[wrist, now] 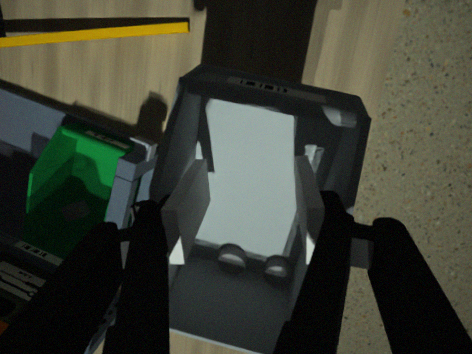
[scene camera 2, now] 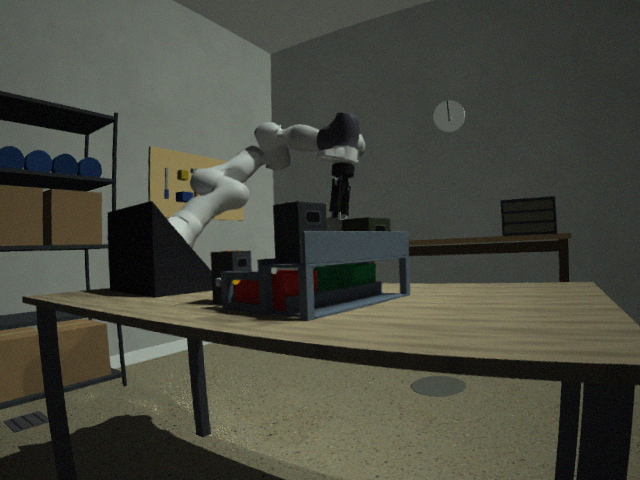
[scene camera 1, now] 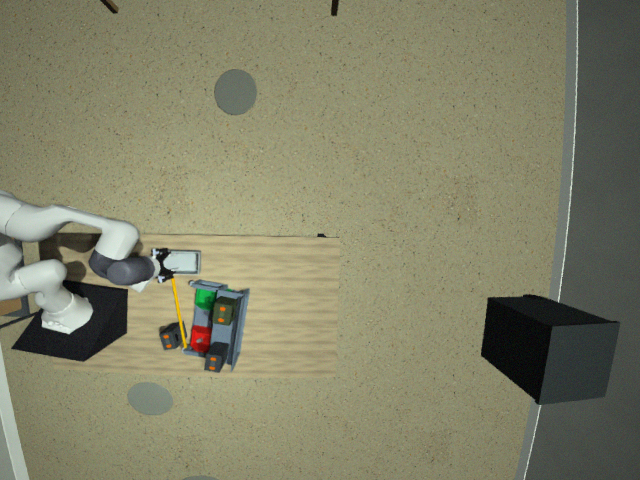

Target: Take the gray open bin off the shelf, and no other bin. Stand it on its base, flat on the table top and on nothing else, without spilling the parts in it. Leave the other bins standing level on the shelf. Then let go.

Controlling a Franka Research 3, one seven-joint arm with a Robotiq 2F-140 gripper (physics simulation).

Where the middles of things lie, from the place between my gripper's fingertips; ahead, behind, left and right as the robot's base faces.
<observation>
Now: the gray open bin (scene camera 1: pixel 185 259) 20 mm ahead of my hand and 10 mm above it. Also, from my hand: green bin (scene camera 2: pixel 345 275) 120 mm ahead, 200 mm to the right, 130 mm below.
</observation>
